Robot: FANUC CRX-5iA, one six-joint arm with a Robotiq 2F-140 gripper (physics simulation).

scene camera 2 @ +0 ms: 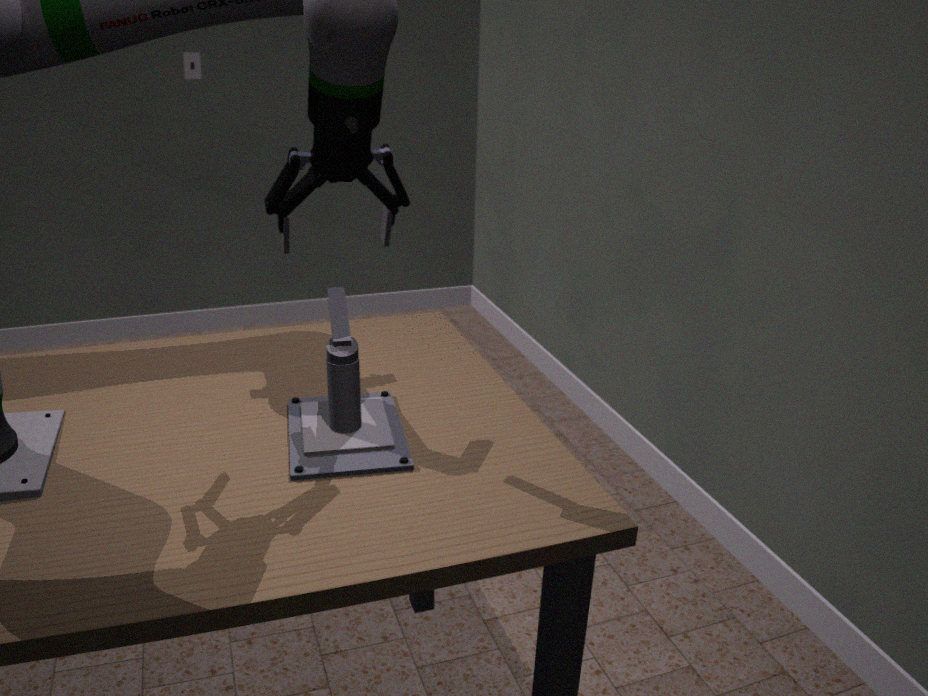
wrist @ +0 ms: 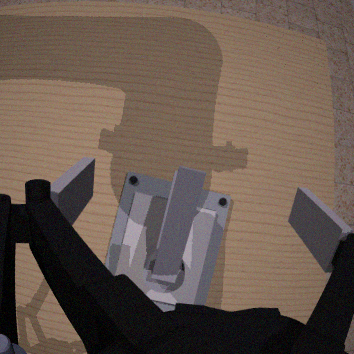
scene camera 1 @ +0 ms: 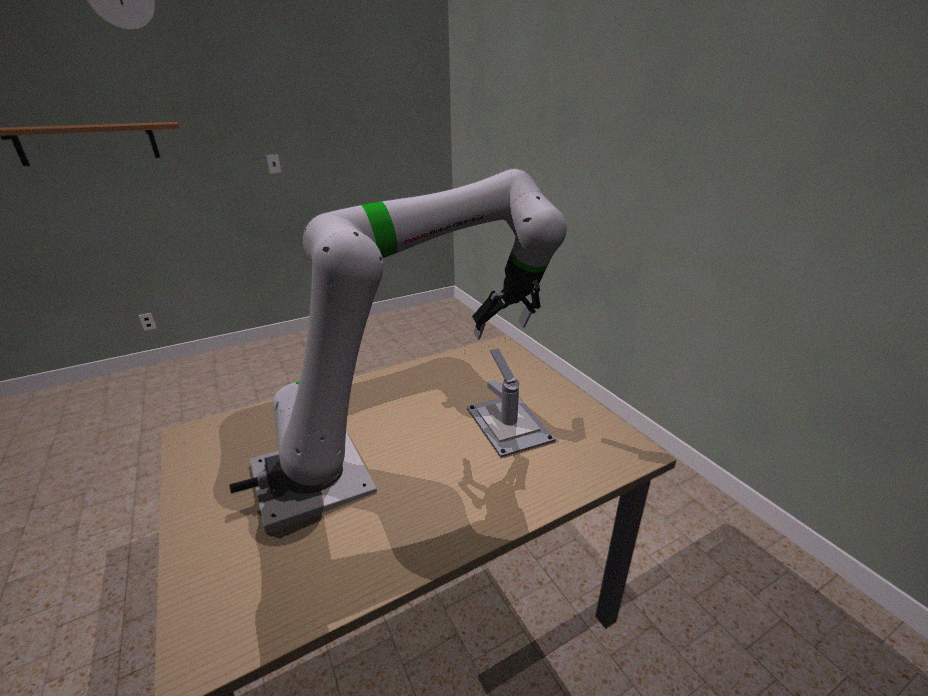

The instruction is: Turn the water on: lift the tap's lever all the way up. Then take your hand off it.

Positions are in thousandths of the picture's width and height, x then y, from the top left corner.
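There is a flat lever here, which I find at (scene camera 2: 369, 501) and also at (wrist: 462, 767). A square base plate (scene camera 2: 326, 672) is in the scene too, and I can see the plate (wrist: 380, 513) (scene camera 1: 551, 642) in those other views as well. As for my own gripper (scene camera 2: 362, 350) (wrist: 558, 541) (scene camera 1: 538, 473), I see it from the wrist and from the scene cameras.
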